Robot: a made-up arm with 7 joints. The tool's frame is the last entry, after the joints. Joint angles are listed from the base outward.
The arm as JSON. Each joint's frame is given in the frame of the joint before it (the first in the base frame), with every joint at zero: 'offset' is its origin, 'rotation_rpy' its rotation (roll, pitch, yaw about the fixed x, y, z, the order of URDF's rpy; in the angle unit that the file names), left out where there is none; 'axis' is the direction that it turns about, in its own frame. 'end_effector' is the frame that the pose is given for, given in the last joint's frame.
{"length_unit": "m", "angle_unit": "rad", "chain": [
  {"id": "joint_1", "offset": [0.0, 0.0, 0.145], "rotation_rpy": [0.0, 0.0, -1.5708], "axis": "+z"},
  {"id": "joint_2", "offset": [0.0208, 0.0, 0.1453], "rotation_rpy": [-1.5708, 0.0, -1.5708], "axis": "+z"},
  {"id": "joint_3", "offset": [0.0, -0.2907, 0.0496], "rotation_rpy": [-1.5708, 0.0, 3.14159], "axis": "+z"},
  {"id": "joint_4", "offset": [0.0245, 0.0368, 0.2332], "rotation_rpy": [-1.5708, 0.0, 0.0], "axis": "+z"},
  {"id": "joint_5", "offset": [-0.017, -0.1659, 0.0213], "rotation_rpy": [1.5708, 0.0, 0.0], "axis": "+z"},
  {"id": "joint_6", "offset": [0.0, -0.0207, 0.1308], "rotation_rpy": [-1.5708, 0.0, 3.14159], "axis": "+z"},
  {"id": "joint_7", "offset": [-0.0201, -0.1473, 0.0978], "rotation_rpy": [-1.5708, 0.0, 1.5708], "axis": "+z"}
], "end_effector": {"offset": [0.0, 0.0, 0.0], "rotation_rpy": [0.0, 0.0, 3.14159]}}
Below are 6 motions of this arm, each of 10 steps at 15 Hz.
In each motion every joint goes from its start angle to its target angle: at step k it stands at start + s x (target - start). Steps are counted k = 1, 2, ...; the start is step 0. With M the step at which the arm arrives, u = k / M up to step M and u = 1 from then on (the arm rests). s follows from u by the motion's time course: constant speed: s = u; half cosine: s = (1 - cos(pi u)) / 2; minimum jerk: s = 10 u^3 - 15 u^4 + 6 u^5.
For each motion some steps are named. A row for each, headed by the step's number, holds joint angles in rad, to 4 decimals.
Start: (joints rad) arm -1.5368 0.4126 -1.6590 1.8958 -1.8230 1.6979 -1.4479
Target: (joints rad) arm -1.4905 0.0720 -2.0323 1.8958 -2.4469 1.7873 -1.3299
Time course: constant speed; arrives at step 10
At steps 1, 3, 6, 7, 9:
1: -1.5322 0.3785 -1.6963 1.8958 -1.8854 1.7068 -1.4361
3: -1.5229 0.3104 -1.7710 1.8958 -2.0102 1.7247 -1.4125
6: -1.5090 0.2082 -1.8830 1.8958 -2.1973 1.7515 -1.3771
7: -1.5044 0.1742 -1.9203 1.8958 -2.2597 1.7605 -1.3653
9: -1.4951 0.1061 -1.9950 1.8958 -2.3845 1.7784 -1.3417

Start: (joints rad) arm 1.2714 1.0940 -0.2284 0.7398 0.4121 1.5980 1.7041
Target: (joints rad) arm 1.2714 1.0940 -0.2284 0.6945 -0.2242 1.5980 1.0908
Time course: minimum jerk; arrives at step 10
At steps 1, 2, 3, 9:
1: 1.2714 1.0940 -0.2284 0.7394 0.4067 1.5980 1.6989
2: 1.2714 1.0940 -0.2284 0.7372 0.3752 1.5980 1.6686
3: 1.2714 1.0940 -0.2284 0.7324 0.3083 1.5980 1.6041
9: 1.2714 1.0940 -0.2284 0.6949 -0.2188 1.5980 1.0960

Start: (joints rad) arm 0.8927 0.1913 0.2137 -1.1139 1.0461 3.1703 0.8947
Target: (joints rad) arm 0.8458 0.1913 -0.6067 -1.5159 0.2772 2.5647 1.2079
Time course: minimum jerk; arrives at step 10
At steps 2, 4, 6, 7, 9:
2: 0.8900 0.1913 0.1662 -1.1372 1.0016 3.1352 0.9128
4: 0.8778 0.1913 -0.0467 -1.2415 0.8020 2.9781 0.9941
6: 0.8607 0.1913 -0.3463 -1.3883 0.5213 2.7569 1.1085
7: 0.8534 0.1913 -0.4729 -1.4503 0.4026 2.6635 1.1568
9: 0.8462 0.1913 -0.5997 -1.5125 0.2838 2.5699 1.2052

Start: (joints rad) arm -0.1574 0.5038 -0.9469 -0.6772 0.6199 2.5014 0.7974
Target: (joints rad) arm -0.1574 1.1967 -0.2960 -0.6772 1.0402 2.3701 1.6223
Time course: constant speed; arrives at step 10
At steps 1, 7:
1: -0.1574 0.5731 -0.8818 -0.6772 0.6619 2.4883 0.8799
7: -0.1574 0.9888 -0.4913 -0.6772 0.9141 2.4095 1.3748

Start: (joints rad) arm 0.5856 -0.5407 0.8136 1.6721 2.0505 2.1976 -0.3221
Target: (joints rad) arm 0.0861 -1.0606 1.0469 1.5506 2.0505 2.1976 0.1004
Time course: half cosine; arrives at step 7
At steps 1, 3, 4, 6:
1: 0.5609 -0.5664 0.8252 1.6661 2.0505 2.1976 -0.3012
3: 0.3914 -0.7428 0.9043 1.6249 2.0505 2.1976 -0.1579
4: 0.2803 -0.8585 0.9562 1.5978 2.0505 2.1976 -0.0638
6: 0.1108 -1.0349 1.0353 1.5566 2.0505 2.1976 0.0795

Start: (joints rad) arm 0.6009 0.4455 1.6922 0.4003 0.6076 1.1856 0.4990
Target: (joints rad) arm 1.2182 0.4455 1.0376 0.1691 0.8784 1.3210 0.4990
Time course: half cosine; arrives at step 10
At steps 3, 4, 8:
3: 0.7281 0.4455 1.5573 0.3526 0.6634 1.2135 0.4990
4: 0.8142 0.4455 1.4660 0.3204 0.7012 1.2324 0.4990
8: 1.1593 0.4455 1.1001 0.1912 0.8525 1.3081 0.4990

